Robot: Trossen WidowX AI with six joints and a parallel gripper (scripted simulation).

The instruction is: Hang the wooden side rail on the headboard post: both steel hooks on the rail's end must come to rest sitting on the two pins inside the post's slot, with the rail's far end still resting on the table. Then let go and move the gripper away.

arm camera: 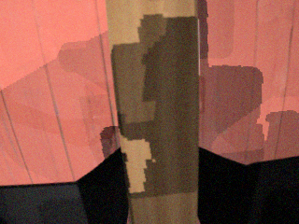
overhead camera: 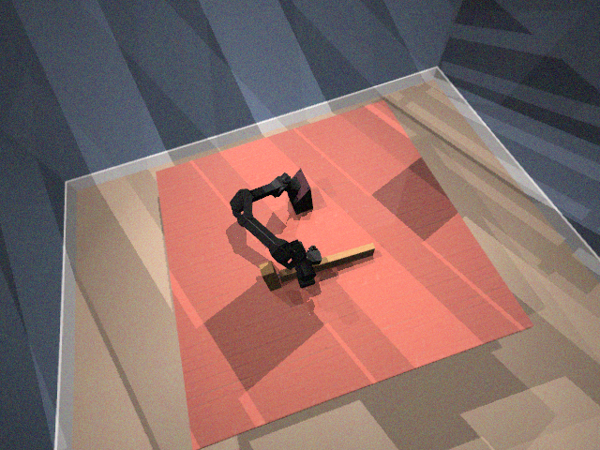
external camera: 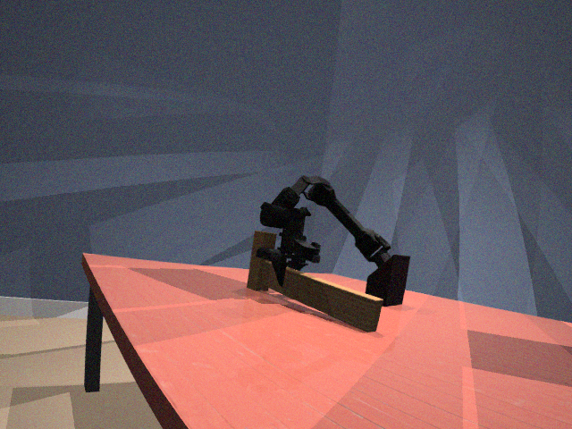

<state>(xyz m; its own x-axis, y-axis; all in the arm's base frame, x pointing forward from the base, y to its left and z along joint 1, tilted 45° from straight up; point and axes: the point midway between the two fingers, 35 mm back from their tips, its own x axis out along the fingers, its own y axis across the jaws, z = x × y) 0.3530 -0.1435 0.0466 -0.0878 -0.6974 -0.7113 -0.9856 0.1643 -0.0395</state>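
Right now the headboard post is 2 cm behind my gripper tip, 13 cm to the right of it and 4 cm above it.
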